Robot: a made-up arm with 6 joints. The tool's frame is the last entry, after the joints.
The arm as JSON. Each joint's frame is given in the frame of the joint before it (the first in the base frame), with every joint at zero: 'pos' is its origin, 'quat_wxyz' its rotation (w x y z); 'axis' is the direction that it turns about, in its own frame. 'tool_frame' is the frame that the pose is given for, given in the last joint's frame.
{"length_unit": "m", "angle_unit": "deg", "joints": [
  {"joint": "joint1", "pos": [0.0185, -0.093, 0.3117], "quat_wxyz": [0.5, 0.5, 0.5, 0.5], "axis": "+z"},
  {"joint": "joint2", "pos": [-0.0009, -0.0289, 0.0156], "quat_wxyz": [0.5, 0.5, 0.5, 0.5], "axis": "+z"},
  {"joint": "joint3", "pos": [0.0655, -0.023, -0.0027], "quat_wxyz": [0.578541, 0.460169, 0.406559, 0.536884], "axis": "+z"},
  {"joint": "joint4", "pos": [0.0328, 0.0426, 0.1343], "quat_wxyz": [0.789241, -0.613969, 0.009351, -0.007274], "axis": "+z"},
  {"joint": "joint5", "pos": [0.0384, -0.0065, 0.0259], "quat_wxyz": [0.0, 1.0, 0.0, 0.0], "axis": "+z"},
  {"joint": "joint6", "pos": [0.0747, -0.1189, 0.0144], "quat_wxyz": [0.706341, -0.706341, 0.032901, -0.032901], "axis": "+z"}
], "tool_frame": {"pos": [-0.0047, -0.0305, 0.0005], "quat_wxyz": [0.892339, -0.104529, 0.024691, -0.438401]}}
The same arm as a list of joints. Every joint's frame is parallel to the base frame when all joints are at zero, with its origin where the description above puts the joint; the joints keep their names.
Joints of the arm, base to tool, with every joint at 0 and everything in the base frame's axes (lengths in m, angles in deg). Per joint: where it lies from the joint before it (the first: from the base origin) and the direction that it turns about. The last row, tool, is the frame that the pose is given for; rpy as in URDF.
joint1: offset 0.0185 -0.093 0.3117 axis 1 0 0
joint2: offset 0.0156 -0.0009 -0.0289 axis 0 1 0
joint3: offset -0.023 -0.0027 0.0655 axis -0.095904 0.245909 0.964537
joint4: offset 0.0198 0.0751 0.1221 axis 0 1 0
joint5: offset 0.0376 0.0259 0.01 axis 0 -1 0
joint6: offset 0.0854 -0.0144 -0.1114 axis 0 0 1
tool: offset -0.0047 -0.0305 0.0005 rpy -12.03 -2.73 -52.04

